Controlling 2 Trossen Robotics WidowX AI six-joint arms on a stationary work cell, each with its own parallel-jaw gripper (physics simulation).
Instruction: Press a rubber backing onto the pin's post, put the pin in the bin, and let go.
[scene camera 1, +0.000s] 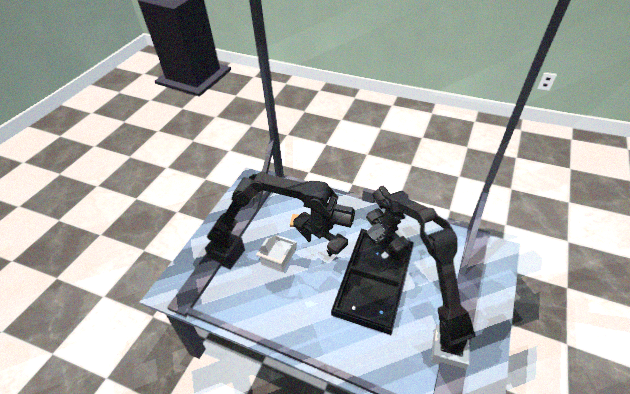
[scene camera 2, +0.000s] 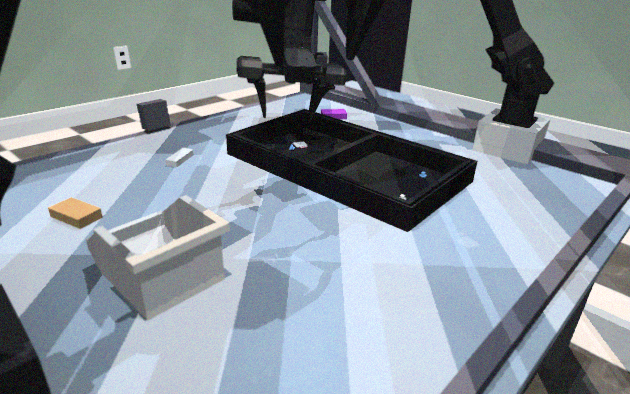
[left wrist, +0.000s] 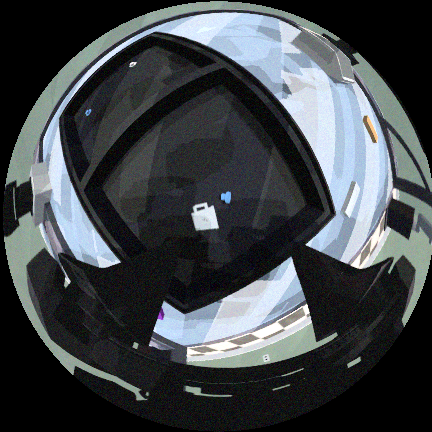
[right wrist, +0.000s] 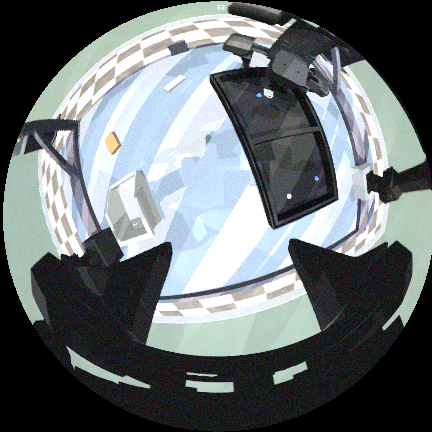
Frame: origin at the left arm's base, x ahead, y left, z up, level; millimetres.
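Seen in the pictures: left gripper, between the fingertips: (scene camera 2: 287, 118) (left wrist: 238, 247) (right wrist: 264, 78); right gripper, between the fingertips: (scene camera 1: 320, 248) (scene camera 2: 315, 63) (right wrist: 232, 247); left arm's base, origin of its link: (scene camera 1: 452, 343) (scene camera 2: 514, 119) (right wrist: 369, 181); right arm's base, origin of its link: (scene camera 1: 223, 242) (right wrist: 94, 256).
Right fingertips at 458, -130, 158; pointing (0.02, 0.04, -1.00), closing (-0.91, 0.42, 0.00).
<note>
Offsets run from my right fingertips to a thing's top centre, as dx, dy, dz. "spot": to the spot under its first point.
A white square pin with a small loop @(-204, -178, -202) (scene camera 1: 384, 255) (scene camera 2: 300, 145) (left wrist: 205, 218) (right wrist: 268, 93) lies in one compartment of the black tray @(-184, -66, -179) (scene camera 2: 320, 175) (left wrist: 155, 102). A blue rubber backing @(-176, -176, -200) (scene camera 2: 292, 147) (left wrist: 226, 197) (right wrist: 259, 95) lies beside it, apart from it. My left gripper (scene camera 1: 387, 240) (scene camera 2: 288, 116) (left wrist: 238, 247) is open and empty above that compartment. My right gripper (scene camera 1: 319, 247) (right wrist: 232, 247) is open and empty, away from the tray. The light grey bin @(spot: +193, -11, -172) (scene camera 1: 272, 262) (scene camera 2: 182, 280) (right wrist: 116, 215) stands apart from the tray. The pin's post is too small to tell.
The tray's other compartment holds a small white piece @(-137, +69, -205) (scene camera 2: 403, 196) (left wrist: 132, 64) and another blue piece @(-231, +59, -205) (scene camera 2: 423, 174) (left wrist: 88, 112). Around lie an orange block @(+186, -255, -202) (scene camera 2: 75, 212), a white block @(-22, -301, -206) (scene camera 2: 180, 157), a purple block @(-392, -232, -203) (scene camera 2: 334, 114) and a dark block @(-85, -453, -159) (scene camera 2: 153, 115).
</note>
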